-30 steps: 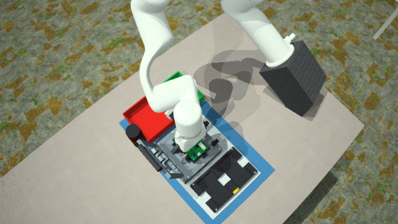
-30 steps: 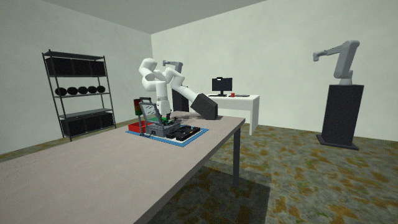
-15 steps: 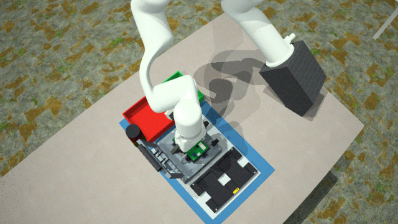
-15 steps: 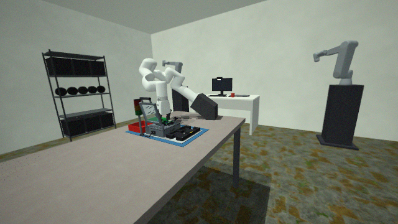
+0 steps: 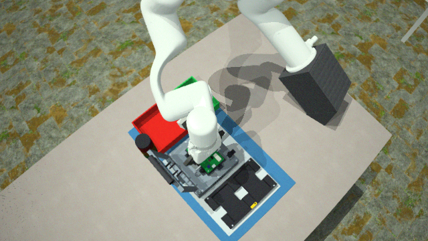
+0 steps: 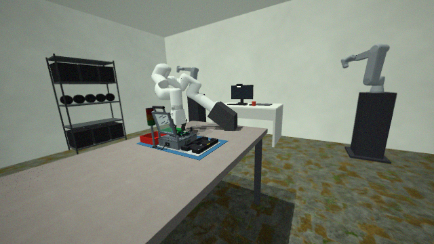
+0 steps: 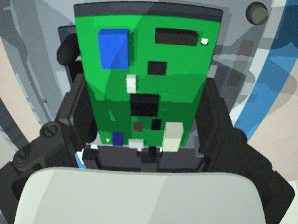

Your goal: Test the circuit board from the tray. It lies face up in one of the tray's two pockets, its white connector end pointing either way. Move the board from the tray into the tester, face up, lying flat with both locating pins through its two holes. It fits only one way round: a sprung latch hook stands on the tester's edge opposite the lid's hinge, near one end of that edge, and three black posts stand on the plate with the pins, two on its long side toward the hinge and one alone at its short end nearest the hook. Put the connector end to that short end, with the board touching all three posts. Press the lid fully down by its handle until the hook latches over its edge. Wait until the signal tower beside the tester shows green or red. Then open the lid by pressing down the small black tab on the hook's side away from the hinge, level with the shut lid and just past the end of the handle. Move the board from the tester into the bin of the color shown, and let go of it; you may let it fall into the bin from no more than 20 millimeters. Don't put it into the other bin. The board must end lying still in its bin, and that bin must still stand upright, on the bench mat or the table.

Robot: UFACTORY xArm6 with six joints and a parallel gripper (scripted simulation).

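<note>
My hand is right at the green circuit board. Also, from my hand: red bin (20 cm to the right, 7 cm below, 4 cm ahead); then black latch hook (6 cm to the left, 6 cm behind, 1 cm above); then tester lid (12 cm ahead, 10 cm above).
</note>
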